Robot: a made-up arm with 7 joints. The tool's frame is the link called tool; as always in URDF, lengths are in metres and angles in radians. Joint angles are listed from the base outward.
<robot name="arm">
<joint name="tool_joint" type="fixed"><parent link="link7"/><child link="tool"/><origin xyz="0 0 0" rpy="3.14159 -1.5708 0"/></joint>
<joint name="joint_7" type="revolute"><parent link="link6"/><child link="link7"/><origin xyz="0.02 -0.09 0.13" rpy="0 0 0"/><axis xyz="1 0 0"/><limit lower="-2.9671" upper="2.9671"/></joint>
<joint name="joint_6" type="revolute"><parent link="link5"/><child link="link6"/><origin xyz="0 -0.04 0.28" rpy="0 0 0"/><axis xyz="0 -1 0"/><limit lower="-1.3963" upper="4.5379"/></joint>
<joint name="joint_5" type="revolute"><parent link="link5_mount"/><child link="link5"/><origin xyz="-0.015 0.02 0.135" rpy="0 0 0"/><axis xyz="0 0 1"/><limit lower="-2.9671" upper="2.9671"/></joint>
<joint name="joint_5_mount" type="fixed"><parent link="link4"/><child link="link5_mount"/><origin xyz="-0.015 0.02 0.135" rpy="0 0 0"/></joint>
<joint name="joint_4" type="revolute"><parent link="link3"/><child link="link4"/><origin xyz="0.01 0.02 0.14" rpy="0 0 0"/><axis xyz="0 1 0"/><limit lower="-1.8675" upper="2.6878"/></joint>
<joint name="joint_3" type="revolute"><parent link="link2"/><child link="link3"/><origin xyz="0 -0.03 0.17" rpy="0 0 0"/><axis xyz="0 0 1"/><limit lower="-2.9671" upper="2.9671"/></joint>
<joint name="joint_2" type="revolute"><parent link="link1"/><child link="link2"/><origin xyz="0 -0.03 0.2" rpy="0 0 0"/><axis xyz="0 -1 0"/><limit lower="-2.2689" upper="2.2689"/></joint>
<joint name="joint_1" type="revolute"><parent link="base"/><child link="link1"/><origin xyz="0 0 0.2" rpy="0 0 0"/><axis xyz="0 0 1"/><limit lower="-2.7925" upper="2.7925"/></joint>
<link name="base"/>
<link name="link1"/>
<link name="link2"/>
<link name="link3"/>
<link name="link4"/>
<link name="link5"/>
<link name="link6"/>
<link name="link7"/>
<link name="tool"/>
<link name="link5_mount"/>
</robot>
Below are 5 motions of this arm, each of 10 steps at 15 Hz.
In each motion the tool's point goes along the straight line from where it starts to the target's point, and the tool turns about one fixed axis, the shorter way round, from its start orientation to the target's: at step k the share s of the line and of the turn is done. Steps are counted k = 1, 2, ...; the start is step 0. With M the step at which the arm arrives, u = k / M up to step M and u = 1 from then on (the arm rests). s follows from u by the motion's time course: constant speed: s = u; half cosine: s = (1 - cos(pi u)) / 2; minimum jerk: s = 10 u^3 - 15 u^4 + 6 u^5.
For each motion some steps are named. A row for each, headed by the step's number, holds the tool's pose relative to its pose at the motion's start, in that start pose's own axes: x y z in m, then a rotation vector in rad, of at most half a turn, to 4 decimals.
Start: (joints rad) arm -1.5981 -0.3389 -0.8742 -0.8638 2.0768 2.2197 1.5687
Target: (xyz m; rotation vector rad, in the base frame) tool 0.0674 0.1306 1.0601 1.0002 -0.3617 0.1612
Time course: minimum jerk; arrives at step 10
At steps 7, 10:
7: -0.1914 -0.1062 0.0118 1.1375 0.7546 1.2218
10: -0.2286 -0.1269 0.0141 1.3591 0.9017 1.4599

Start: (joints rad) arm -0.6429 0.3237 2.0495 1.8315 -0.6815 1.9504 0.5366
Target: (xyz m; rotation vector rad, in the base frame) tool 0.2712 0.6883 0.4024 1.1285 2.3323 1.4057
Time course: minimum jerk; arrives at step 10
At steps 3, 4, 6, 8, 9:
3: -0.0572 0.0381 0.0215 -0.0273 -0.1230 -0.1069
4: -0.1114 0.0742 0.0419 -0.0532 -0.2395 -0.2080
6: -0.2396 0.1595 0.0902 -0.1144 -0.5149 -0.4473
8: -0.3307 0.2201 0.1244 -0.1579 -0.7107 -0.6173
9: -0.3480 0.2316 0.1310 -0.1662 -0.7480 -0.6497

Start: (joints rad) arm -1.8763 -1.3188 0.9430 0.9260 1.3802 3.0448 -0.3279
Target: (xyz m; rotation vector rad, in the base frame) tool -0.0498 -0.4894 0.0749 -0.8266 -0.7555 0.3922
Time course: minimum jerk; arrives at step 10
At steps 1, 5, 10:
1: 0.0005 0.0013 0.0020 0.0037 0.0121 0.0022
5: 0.0281 0.0738 0.1172 0.2138 0.7052 0.1305
10: 0.0563 0.1477 0.2344 0.4276 1.4104 0.2610

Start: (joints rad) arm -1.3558 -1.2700 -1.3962 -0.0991 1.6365 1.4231 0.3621
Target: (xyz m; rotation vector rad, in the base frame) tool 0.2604 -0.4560 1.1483 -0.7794 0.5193 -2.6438
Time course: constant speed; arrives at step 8
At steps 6, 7, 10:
6: 0.1739 -0.4023 -0.1733 0.7457 0.0757 0.4570
7: 0.2029 -0.4694 -0.2022 0.8700 0.0883 0.5332
10: 0.2319 -0.5365 -0.2311 0.9943 0.1010 0.6094

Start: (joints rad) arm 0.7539 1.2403 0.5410 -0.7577 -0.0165 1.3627 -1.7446
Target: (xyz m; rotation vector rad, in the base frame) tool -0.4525 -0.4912 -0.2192 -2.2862 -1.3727 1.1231
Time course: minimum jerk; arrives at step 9
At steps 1, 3, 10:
1: 0.0050 0.0039 -0.0010 -0.0014 0.0108 0.0082
3: 0.0911 0.0714 -0.0190 -0.0252 0.1959 0.1496
10: 0.4341 0.3403 -0.0905 -0.1202 0.9332 0.7127

